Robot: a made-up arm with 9 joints.
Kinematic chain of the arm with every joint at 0, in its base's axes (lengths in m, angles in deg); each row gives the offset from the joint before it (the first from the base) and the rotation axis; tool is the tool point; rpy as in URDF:
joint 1: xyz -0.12 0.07 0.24 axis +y
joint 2: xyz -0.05 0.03 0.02 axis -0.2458 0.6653 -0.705
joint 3: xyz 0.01 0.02 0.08 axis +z
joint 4: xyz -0.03 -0.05 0 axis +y
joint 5: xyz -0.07 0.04 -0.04 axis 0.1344 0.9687 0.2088
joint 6: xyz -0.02 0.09 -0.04 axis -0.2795 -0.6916 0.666
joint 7: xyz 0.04 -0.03 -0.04 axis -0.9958 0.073 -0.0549
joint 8: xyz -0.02 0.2 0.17 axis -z
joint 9: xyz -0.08 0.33 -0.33 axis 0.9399 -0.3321 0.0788
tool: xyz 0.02 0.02 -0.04 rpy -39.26 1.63 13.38
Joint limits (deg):
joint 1: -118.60..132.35
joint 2: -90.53..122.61
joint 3: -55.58..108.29
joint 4: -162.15..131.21
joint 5: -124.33..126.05
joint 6: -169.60..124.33
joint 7: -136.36..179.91
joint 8: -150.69..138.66
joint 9: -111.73..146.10
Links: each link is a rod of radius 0.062 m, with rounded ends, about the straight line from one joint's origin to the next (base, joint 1, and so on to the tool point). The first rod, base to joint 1, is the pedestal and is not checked.
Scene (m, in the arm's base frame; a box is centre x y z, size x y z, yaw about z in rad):
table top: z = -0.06
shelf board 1: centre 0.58 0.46 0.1 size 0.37 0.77 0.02 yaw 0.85
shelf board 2: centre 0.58 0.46 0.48 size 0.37 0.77 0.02 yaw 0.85
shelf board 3: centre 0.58 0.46 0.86 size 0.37 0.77 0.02 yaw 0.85
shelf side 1: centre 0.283 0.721 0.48 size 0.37 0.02 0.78 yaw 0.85
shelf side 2: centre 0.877 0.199 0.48 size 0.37 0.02 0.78 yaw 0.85
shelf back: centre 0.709 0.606 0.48 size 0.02 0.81 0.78 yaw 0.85
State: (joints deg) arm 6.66 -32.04 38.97 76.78 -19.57 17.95 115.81 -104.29 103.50
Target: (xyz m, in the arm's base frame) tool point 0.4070 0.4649 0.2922
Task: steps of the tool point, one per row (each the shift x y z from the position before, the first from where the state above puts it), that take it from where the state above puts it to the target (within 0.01 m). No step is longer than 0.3 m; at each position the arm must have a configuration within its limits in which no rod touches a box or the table.
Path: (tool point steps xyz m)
1: -0.0176 0.1438 0.1514
2: 0.1347 0.1838 0.1056
3: 0.2174 0.1611 -0.0347
4: 0.1832 0.0913 -0.1807
5: 0.0653 0.0066 -0.2474
6: 0.0558 0.0592 -0.0068
7: 0.0497 0.0572 0.0003
8: 0.0432 0.0528 0.0066

